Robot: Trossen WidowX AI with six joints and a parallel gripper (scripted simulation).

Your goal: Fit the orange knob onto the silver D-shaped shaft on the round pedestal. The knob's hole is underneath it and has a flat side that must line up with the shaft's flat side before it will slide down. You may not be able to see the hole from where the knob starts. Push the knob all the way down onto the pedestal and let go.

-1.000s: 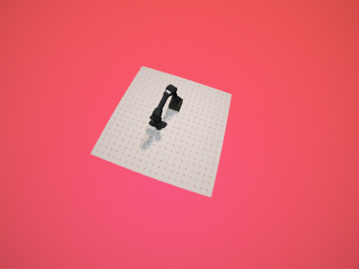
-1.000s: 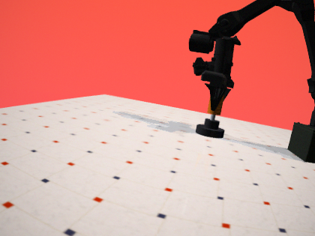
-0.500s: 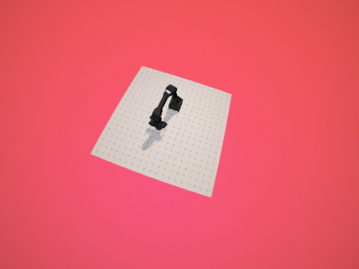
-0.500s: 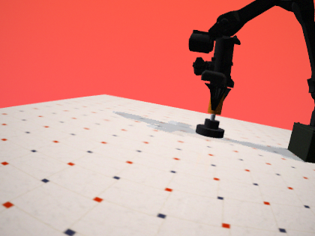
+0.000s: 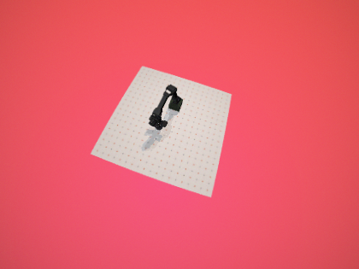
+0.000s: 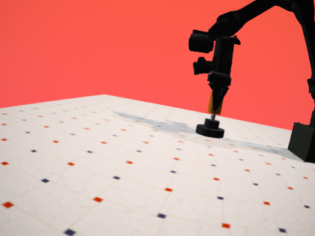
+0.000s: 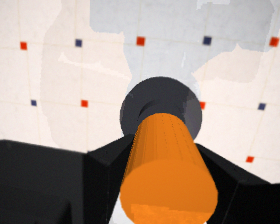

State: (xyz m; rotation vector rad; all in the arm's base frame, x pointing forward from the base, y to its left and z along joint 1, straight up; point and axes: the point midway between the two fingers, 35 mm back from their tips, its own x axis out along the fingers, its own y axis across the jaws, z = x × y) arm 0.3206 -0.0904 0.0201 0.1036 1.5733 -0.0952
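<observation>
The black round pedestal lies 40 mm below my gripper tip. Also, from my gripper tip: orange knob (30 mm above).
</observation>
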